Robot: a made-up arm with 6 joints. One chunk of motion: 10 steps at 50 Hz.
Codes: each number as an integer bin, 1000 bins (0 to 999) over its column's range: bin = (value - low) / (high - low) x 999, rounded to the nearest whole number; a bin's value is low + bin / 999 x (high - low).
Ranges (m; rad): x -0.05..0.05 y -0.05..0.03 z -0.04..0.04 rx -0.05..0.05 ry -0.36..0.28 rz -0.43..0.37
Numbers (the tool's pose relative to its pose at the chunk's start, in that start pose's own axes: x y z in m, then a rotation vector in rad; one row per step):
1: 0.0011 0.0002 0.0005 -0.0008 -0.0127 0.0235
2: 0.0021 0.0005 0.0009 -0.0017 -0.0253 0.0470
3: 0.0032 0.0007 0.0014 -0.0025 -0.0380 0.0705
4: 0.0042 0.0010 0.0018 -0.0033 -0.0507 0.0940
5: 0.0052 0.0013 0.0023 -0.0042 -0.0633 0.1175
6: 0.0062 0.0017 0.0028 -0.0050 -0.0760 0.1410
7: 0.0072 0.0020 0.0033 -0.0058 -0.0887 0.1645
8: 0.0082 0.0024 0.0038 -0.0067 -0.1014 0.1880
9: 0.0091 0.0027 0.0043 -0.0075 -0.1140 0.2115
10: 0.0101 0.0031 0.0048 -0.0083 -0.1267 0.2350
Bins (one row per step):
1: 510 627 506 492 542 566
2: 520 631 511 483 522 596
3: 531 633 517 475 503 625
4: 541 637 522 467 483 654
5: 551 641 528 458 463 684
6: 561 646 534 450 443 713
7: 571 649 541 442 423 742
8: 581 654 547 433 404 772
9: 590 658 553 425 384 801
10: 600 663 559 417 364 830

